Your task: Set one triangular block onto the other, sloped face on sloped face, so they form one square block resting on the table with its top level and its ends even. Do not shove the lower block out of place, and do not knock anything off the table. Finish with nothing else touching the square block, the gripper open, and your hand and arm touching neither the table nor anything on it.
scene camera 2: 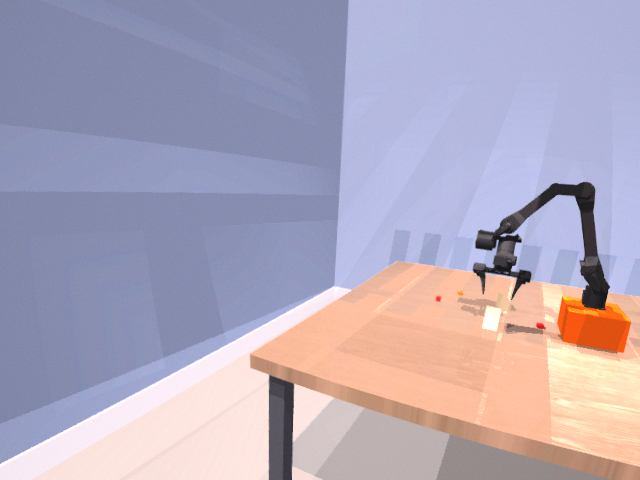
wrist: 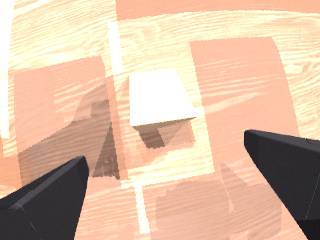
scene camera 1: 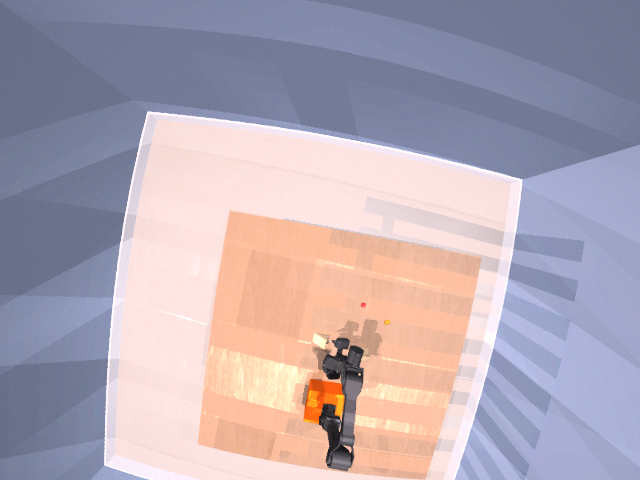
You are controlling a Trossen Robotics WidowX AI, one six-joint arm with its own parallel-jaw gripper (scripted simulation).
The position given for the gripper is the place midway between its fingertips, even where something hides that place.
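The gripper [scene camera 2: 497,297] is open and the gripper holds nothing, and the wrist view shows the gripper [wrist: 167,151] too.
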